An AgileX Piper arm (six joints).
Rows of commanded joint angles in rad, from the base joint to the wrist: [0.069 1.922 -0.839 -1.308 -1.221 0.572]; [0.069 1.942 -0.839 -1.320 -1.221 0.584]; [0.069 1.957 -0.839 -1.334 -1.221 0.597]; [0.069 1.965 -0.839 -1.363 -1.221 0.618]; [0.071 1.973 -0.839 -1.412 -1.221 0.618]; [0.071 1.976 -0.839 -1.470 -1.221 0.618]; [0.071 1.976 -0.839 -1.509 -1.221 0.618]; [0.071 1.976 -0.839 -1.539 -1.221 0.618]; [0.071 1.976 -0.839 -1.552 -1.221 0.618]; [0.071 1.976 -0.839 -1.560 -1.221 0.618]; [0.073 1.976 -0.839 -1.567 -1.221 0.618]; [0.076 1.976 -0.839 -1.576 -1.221 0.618]
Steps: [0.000 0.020 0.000 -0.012 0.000 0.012]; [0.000 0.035 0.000 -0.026 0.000 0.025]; [0.000 0.043 0.000 -0.055 0.000 0.046]; [0.002 0.051 0.000 -0.104 0.000 0.046]; [0.002 0.054 0.000 -0.162 0.000 0.046]; [0.002 0.054 0.000 -0.201 0.000 0.046]; [0.002 0.054 0.000 -0.231 0.000 0.046]; [0.002 0.054 0.000 -0.244 0.000 0.046]; [0.002 0.054 0.000 -0.252 0.000 0.046]; [0.004 0.054 0.000 -0.259 0.000 0.046]; [0.007 0.054 0.000 -0.268 0.000 0.046]
